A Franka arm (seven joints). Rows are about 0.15 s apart.
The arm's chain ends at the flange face. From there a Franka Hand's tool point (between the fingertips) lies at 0.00 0.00 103.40 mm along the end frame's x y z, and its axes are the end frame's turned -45 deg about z.
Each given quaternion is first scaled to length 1.
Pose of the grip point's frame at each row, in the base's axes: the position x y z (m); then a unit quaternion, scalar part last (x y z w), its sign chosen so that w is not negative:
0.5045, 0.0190, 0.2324, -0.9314, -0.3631, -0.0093, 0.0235
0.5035, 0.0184, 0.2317, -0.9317, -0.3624, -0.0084, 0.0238
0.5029, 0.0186, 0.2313, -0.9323, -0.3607, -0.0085, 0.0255
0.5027, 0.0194, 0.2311, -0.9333, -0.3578, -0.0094, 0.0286
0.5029, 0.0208, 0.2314, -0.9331, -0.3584, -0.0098, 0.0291
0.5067, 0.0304, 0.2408, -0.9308, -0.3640, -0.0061, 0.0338
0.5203, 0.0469, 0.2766, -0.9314, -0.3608, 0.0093, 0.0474
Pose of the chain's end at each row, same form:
0.5045, 0.0138, 0.3357, -0.9995, 0.0210, 0.0004, 0.0253
0.5037, 0.0132, 0.3350, -0.9994, 0.0217, 0.0013, 0.0252
0.5032, 0.0130, 0.3346, -0.9994, 0.0235, 0.0019, 0.0268
0.5030, 0.0132, 0.3343, -0.9992, 0.0266, 0.0023, 0.0300
0.5032, 0.0145, 0.3346, -0.9992, 0.0260, 0.0021, 0.0306
0.5081, 0.0234, 0.3440, -0.9992, 0.0199, 0.0073, 0.0336
0.5256, 0.0385, 0.3795, -0.9986, 0.0231, 0.0267, 0.0402

